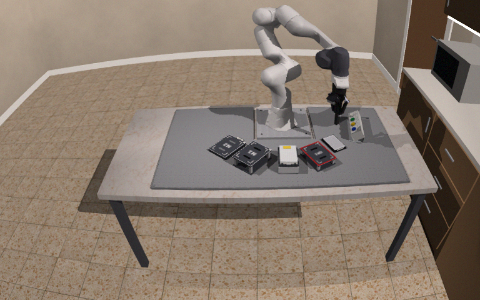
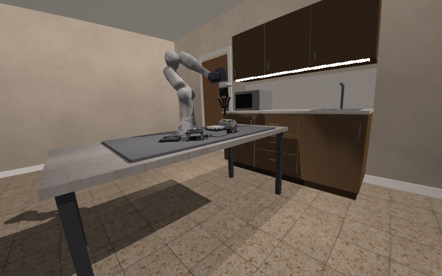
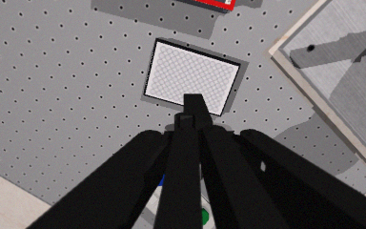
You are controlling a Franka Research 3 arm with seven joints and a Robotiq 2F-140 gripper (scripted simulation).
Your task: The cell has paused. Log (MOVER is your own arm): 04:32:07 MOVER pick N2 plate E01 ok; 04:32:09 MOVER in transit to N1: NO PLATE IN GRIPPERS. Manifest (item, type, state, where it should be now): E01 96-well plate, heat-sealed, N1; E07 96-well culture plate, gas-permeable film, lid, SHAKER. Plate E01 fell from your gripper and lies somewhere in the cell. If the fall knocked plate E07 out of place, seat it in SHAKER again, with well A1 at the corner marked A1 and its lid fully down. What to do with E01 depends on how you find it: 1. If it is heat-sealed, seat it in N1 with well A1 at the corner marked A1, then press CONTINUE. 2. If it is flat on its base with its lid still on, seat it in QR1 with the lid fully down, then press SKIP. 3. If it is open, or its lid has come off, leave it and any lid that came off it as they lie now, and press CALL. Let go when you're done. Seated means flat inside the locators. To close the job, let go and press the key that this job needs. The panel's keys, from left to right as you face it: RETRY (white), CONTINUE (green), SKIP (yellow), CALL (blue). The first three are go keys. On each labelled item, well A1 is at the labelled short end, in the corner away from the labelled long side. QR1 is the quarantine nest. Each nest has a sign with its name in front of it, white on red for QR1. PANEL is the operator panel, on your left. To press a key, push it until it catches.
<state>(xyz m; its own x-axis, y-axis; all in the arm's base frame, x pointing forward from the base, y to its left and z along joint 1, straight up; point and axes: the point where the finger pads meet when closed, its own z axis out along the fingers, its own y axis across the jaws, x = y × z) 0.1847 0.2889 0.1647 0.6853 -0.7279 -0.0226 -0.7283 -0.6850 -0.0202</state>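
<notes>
The plate E01 lies 160 mm below my hand. The rest, counted from my hand: yellow key: 130 mm to the left, 110 mm behind, 100 mm below; then blue CALL key: 130 mm to the left, 100 mm below, 60 mm behind; then green continue key: 160 mm behind, 140 mm to the left, 100 mm below.
</notes>
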